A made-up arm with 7 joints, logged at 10 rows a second.
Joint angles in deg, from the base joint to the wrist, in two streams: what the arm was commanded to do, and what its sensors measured. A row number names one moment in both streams.
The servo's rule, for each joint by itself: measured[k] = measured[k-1] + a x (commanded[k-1-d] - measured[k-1]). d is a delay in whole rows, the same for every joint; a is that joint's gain. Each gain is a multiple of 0.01, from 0.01 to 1. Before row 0 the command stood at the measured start. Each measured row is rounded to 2 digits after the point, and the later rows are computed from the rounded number. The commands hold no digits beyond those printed.
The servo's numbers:
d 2
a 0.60 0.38 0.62 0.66 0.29 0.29 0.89
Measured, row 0: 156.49 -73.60 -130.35 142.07 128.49 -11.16 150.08
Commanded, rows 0 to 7: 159.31 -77.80 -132.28 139.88 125.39 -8.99 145.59; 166.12 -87.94 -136.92 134.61 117.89 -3.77 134.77; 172.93 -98.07 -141.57 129.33 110.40 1.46 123.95; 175.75 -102.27 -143.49 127.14 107.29 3.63 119.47; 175.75 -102.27 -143.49 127.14 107.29 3.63 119.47; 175.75 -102.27 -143.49 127.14 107.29 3.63 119.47; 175.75 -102.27 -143.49 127.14 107.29 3.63 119.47; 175.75 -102.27 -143.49 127.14 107.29 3.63 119.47
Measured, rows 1 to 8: 156.49 -73.60 -130.35 142.07 128.49 -11.16 150.08; 156.49 -73.60 -130.35 142.07 128.49 -11.16 150.08; 158.18 -75.20 -131.55 140.62 127.59 -10.53 146.08; 162.94 -80.04 -134.88 136.65 124.78 -8.57 136.01; 168.93 -86.89 -139.03 131.82 120.61 -5.66 125.28; 173.02 -92.73 -141.80 128.73 116.75 -2.97 120.11; 174.66 -96.36 -142.85 127.68 114.01 -1.06 119.54; 175.31 -98.61 -143.25 127.32 112.06 0.30 119.48
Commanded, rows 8 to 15: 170.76 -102.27 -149.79 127.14 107.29 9.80 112.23; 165.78 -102.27 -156.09 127.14 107.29 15.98 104.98; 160.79 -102.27 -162.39 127.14 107.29 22.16 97.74; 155.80 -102.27 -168.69 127.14 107.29 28.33 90.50; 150.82 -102.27 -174.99 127.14 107.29 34.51 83.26; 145.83 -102.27 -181.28 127.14 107.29 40.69 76.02; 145.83 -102.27 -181.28 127.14 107.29 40.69 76.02; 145.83 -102.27 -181.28 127.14 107.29 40.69 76.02
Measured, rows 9 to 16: 175.57 -100.00 -143.40 127.20 110.68 1.27 119.47; 175.68 -100.86 -143.46 127.16 109.70 1.95 119.47; 172.73 -101.40 -147.38 127.15 109.00 4.23 113.03; 168.56 -101.73 -152.78 127.14 108.50 7.64 105.87; 163.90 -101.94 -158.74 127.14 108.15 11.85 98.63; 159.04 -102.07 -164.91 127.14 107.90 16.63 91.39; 154.11 -102.15 -171.16 127.14 107.72 21.82 84.15; 149.14 -102.20 -177.43 127.14 107.60 27.29 76.91
